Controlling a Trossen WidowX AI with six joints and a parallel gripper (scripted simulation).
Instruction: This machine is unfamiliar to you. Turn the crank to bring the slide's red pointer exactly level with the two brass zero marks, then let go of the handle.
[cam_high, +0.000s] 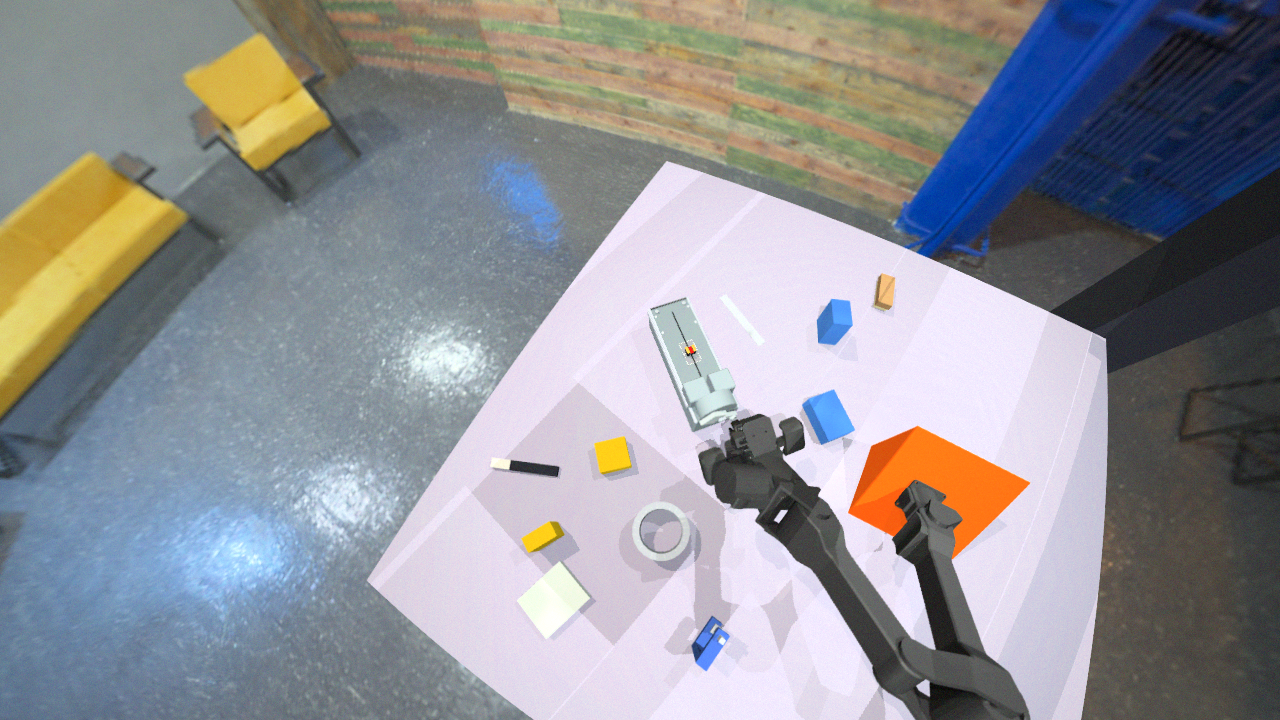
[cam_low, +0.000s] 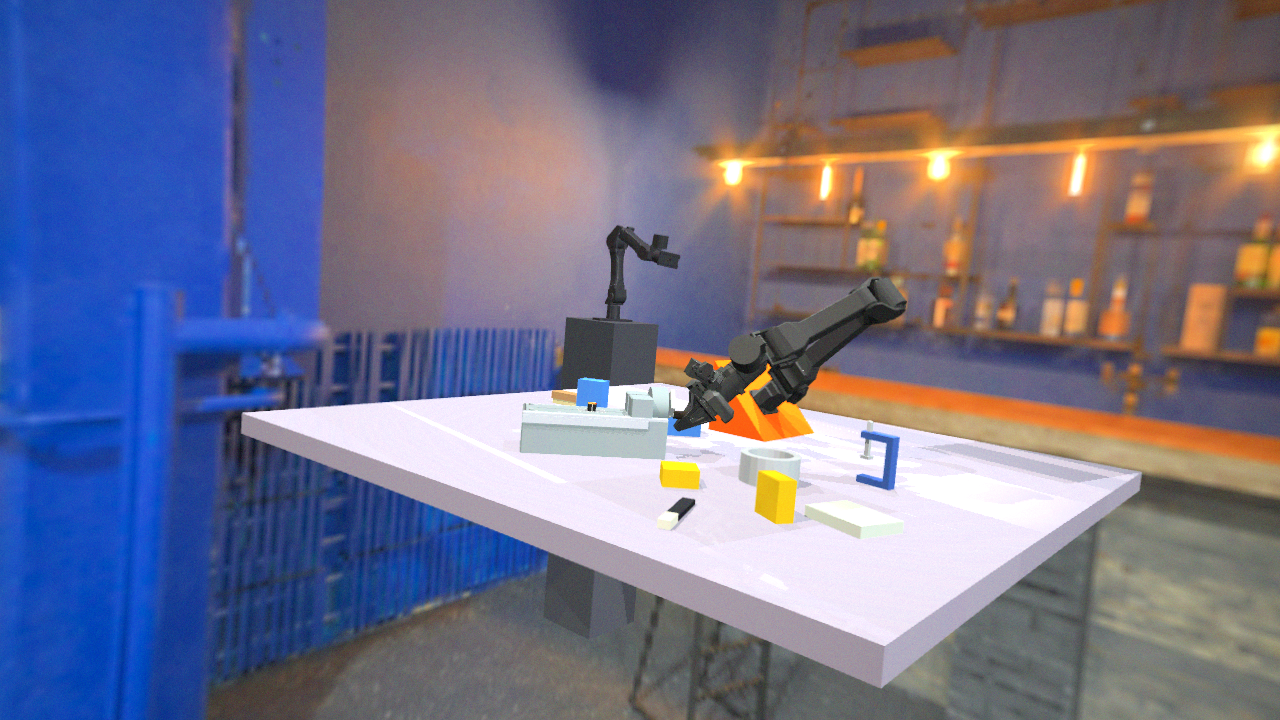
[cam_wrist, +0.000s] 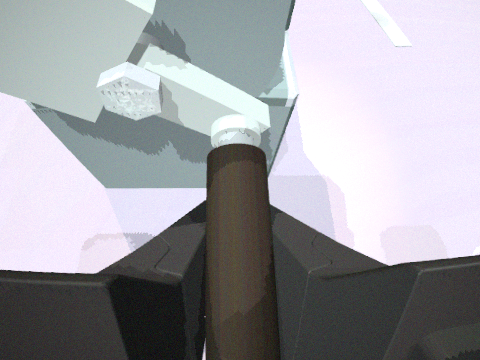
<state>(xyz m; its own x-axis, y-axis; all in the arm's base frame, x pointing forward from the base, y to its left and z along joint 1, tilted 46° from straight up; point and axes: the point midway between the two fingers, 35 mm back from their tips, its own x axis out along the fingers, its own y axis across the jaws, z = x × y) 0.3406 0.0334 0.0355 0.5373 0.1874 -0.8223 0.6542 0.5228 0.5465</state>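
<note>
The brown crank handle is 10 mm behind my gripper tip, 10 mm to the left of it and 30 mm above it. From my gripper tip the other things lie so: metal strip 90 mm ahead, 250 mm to the right, 40 mm below; blue clamp 130 mm behind, 350 mm to the left, 10 mm above; red pointer 140 mm ahead, 90 mm to the right, 40 mm above.
</note>
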